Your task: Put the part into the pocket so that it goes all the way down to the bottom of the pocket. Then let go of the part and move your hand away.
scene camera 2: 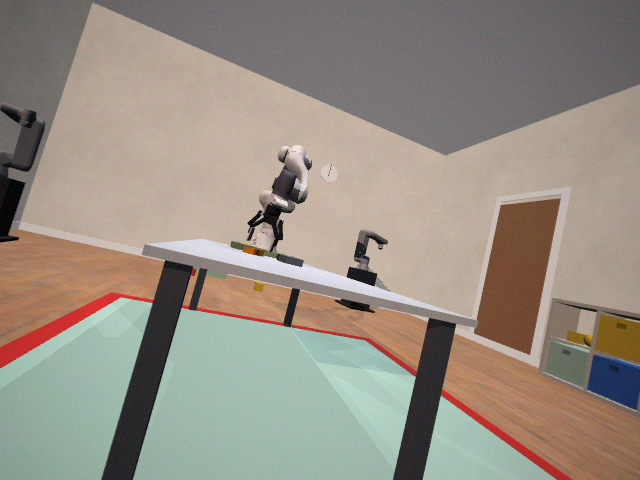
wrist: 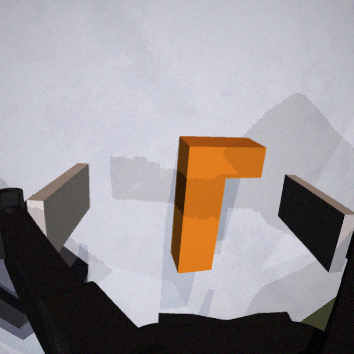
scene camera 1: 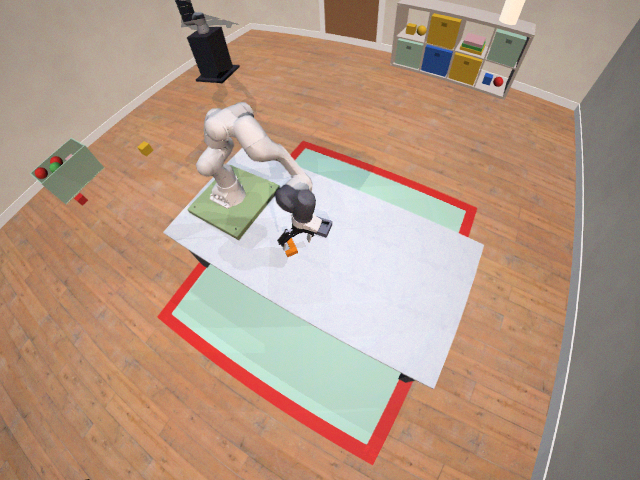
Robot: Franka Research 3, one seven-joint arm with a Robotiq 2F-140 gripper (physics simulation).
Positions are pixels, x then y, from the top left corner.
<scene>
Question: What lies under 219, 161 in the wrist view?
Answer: An orange part.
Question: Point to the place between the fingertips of my gripper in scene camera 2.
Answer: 258, 245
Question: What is my gripper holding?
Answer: Nothing.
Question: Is my gripper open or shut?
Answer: Open.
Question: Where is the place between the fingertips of my gripper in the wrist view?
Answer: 187, 190
</scene>
